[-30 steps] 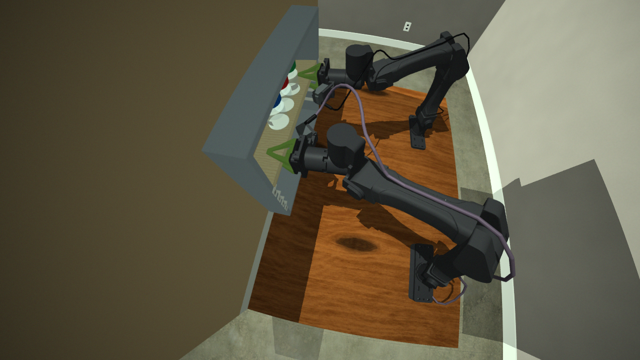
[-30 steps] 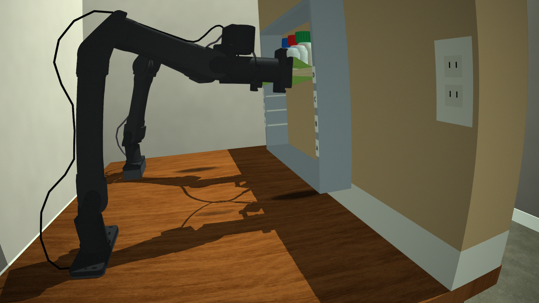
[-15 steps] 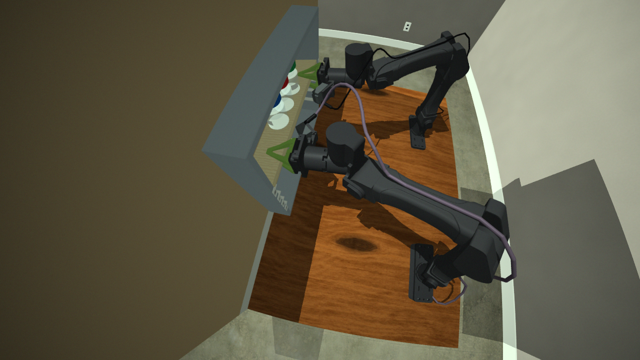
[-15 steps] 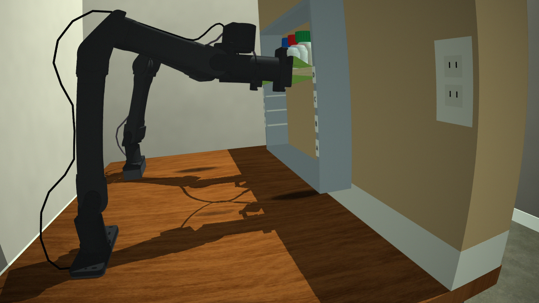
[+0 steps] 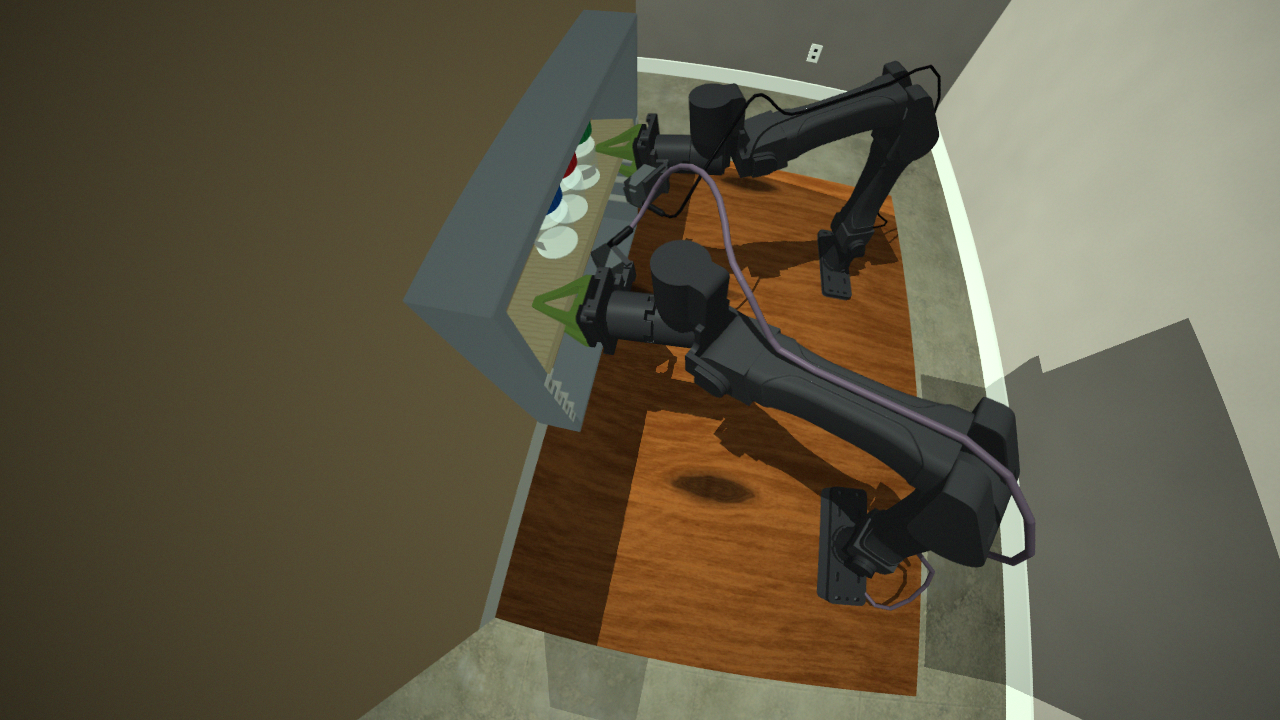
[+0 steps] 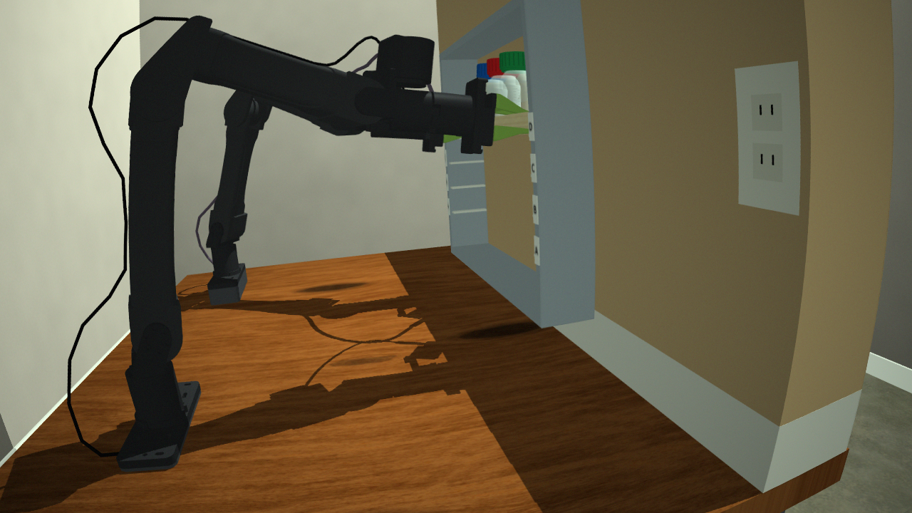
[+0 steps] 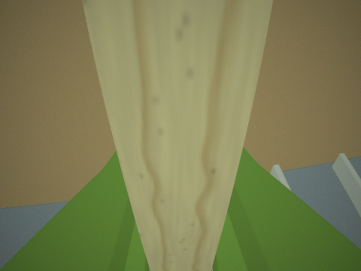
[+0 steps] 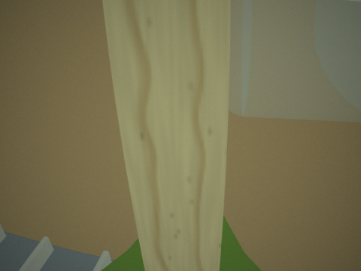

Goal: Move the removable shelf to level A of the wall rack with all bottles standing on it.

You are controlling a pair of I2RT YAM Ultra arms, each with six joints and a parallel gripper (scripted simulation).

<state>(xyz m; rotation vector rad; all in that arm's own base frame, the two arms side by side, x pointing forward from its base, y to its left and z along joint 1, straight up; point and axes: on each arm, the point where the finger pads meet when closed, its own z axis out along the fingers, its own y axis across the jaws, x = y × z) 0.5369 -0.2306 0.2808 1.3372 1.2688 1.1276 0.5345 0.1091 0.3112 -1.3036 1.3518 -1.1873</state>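
Right now the blue-capped bottle is 1 cm ahead of my left hand, 9 cm to the right of it and 6 cm above it. Round my left hand: red-capped bottle 1 cm ahead, 15 cm to the right, 6 cm above; then wooden shelf 15 cm to the right; then grey wall rack 15 cm to the right, 4 cm below.
My right hand is 8 cm to the right of the green-capped bottle, 6 cm below it and 1 cm short of it. From my right hand the other things lie so: red-capped bottle 14 cm to the left, 6 cm above, 2 cm ahead; then wooden shelf 15 cm to the left, 1 cm ahead; then grey wall rack 15 cm to the left, 4 cm below, 1 cm ahead.
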